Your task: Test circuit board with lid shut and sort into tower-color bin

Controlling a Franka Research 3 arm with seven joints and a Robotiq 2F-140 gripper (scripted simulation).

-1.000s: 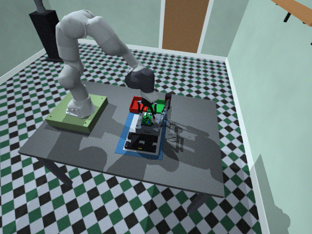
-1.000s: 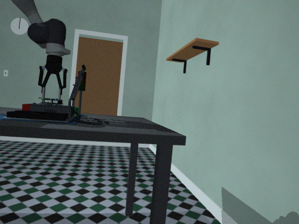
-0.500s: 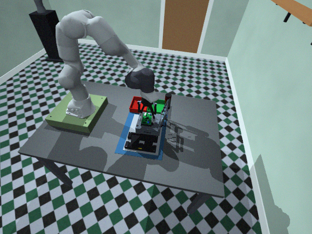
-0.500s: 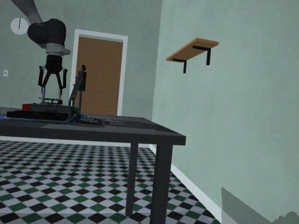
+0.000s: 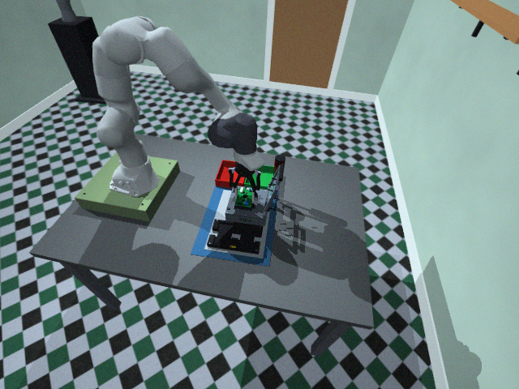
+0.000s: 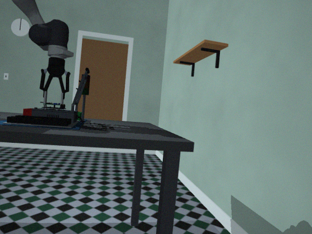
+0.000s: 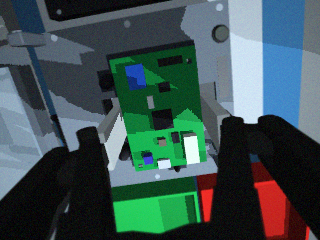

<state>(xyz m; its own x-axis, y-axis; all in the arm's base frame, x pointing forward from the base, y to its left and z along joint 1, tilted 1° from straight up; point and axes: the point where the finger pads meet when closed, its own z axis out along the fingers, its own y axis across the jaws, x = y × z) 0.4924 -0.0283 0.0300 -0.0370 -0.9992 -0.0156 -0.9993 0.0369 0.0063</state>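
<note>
Right now my hand is 20 mm above the green circuit board. The rest, counted from my hand: tester lid 130 mm ahead, 80 mm above, 10 mm to the right; then tester plate 40 mm below, 10 mm to the left, 10 mm ahead; then black latch hook 60 mm to the left, 60 mm behind, 20 mm below.
</note>
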